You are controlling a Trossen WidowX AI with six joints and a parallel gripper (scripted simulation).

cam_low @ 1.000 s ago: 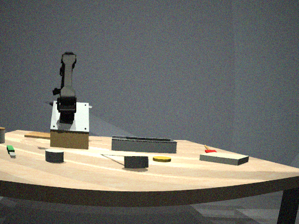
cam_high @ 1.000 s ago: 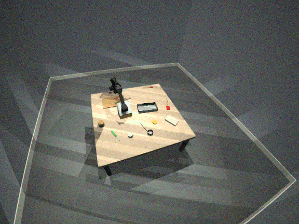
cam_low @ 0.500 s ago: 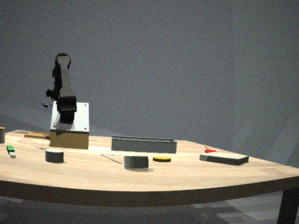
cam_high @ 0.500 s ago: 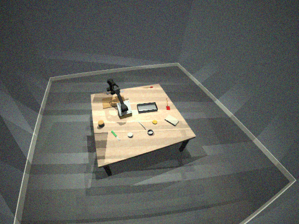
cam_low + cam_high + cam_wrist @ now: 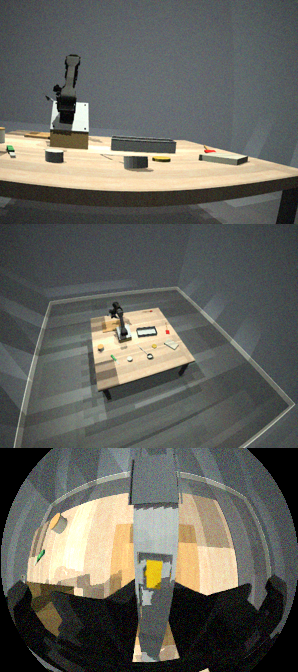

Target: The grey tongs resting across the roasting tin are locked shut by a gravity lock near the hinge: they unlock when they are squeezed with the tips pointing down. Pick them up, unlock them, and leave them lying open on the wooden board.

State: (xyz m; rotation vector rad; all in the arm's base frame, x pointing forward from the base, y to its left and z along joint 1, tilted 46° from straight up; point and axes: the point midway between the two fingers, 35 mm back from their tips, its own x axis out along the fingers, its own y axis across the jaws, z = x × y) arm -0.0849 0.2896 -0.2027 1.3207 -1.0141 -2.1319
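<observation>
My gripper tip is 50 mm below the yellow lock piece. The rest, counted from my gripper tip: wooden board 160 mm below, 10 mm to the left, 10 mm ahead; roasting tin 480 mm ahead, 310 mm to the right, 140 mm below; red-headed tool 840 mm ahead, 340 mm to the right, 170 mm below.
</observation>
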